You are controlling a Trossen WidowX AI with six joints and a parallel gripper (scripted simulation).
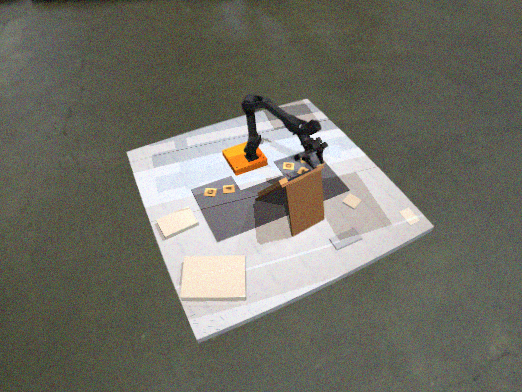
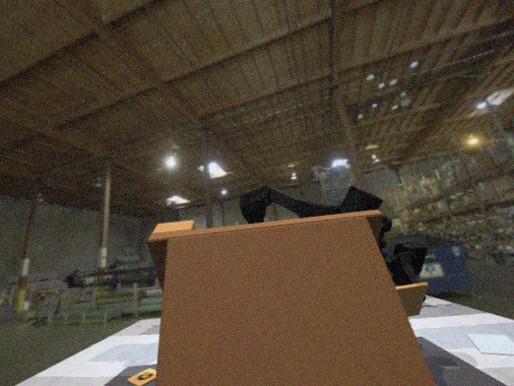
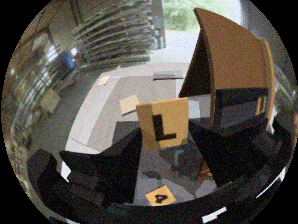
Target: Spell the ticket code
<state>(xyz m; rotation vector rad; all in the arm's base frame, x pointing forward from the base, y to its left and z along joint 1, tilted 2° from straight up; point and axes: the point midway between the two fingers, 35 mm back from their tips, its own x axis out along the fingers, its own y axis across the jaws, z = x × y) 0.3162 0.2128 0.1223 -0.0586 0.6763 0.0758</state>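
My gripper tip is 4 cm past the white ticket, 17 cm to the left of it and 8 cm above it. Also, from my gripper tip: dark mat: 14 cm behind, 22 cm to the right, 16 cm below; grey plate: 35 cm ahead, 5 cm to the right, 16 cm below.
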